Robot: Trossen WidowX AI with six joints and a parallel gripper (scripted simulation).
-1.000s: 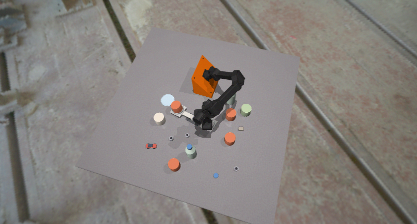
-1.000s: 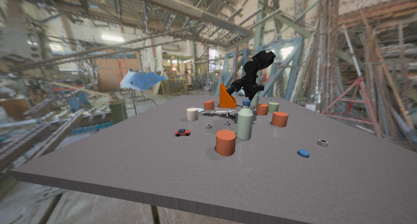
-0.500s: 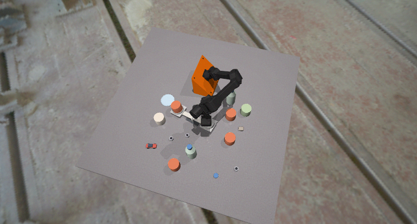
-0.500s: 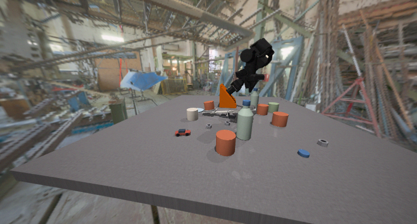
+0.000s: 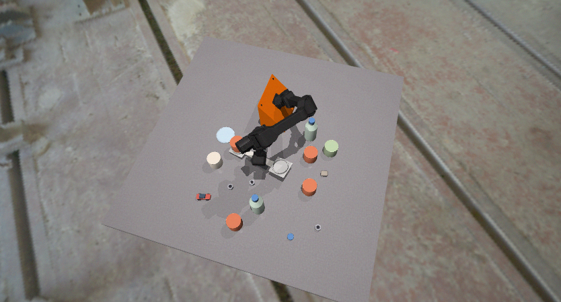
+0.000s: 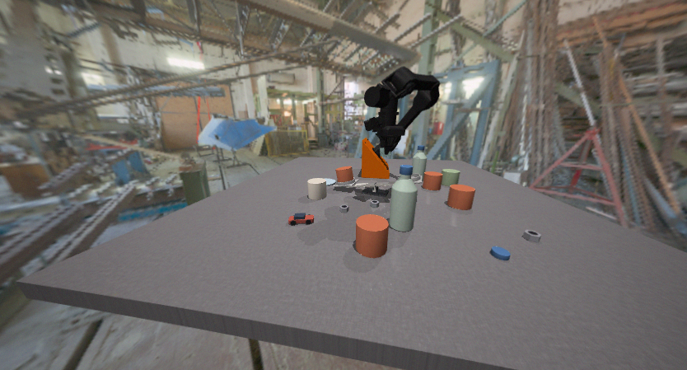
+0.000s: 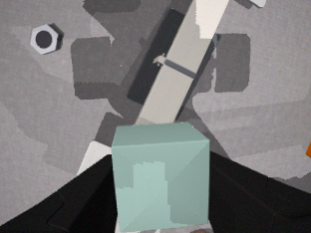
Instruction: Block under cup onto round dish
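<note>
Now: gripper tip 270 mm to the left of the pale blue round dish, 160 mm above it and 120 mm past it. From my gripper tip the other things lie so: green cup: 330 mm to the left, 180 mm behind, 130 mm below; then cream cup: 270 mm to the right, 130 mm below, 50 mm ahead; then toy car: 240 mm to the right, 240 mm ahead, 150 mm below.
</note>
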